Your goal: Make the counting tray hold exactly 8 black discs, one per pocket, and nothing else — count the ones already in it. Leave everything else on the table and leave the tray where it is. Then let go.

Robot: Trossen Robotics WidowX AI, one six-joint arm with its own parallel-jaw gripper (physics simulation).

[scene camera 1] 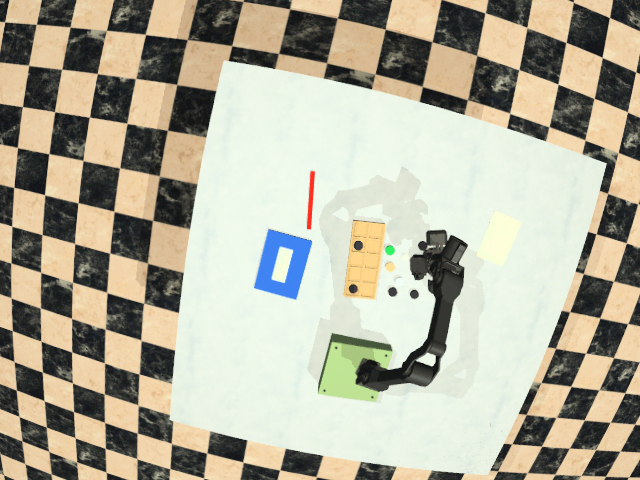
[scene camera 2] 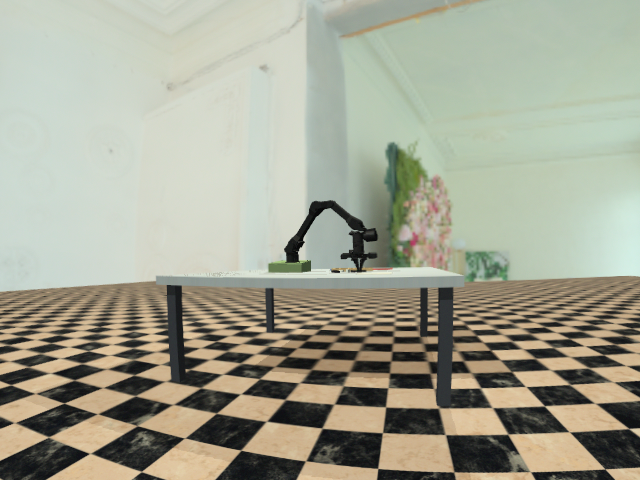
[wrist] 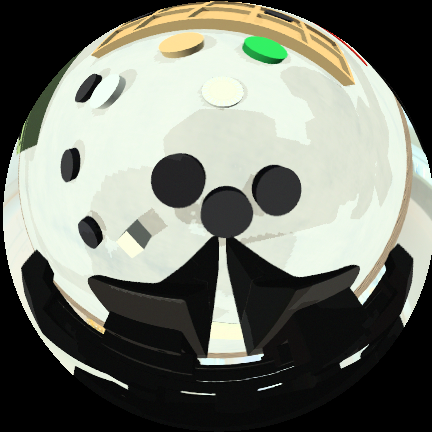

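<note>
The tan counting tray [scene camera 1: 371,259] [wrist: 215,24] stands left of the loose discs in scene camera 1. Two black discs [scene camera 1: 358,245] [scene camera 1: 353,288] lie in separate pockets. My gripper [scene camera 2: 359,269] [wrist: 221,241] points down, shut and empty. Its tips meet the near edge of a flat black disc [wrist: 226,212], which lies between two other black discs [wrist: 178,180] [wrist: 276,190]. More loose black discs [wrist: 89,88] [wrist: 70,164] [wrist: 90,232] lie at the left of the wrist view. The arm hides the fingertips in scene camera 1.
A green disc [scene camera 1: 389,250] [wrist: 265,50], a tan disc [scene camera 1: 389,266] [wrist: 181,45] and a cream disc [wrist: 222,91] lie near the tray. A white disc [wrist: 107,91], a small block [wrist: 132,244], a cream card [scene camera 1: 499,238], a red stick [scene camera 1: 310,199] and a blue frame [scene camera 1: 302,268] are present.
</note>
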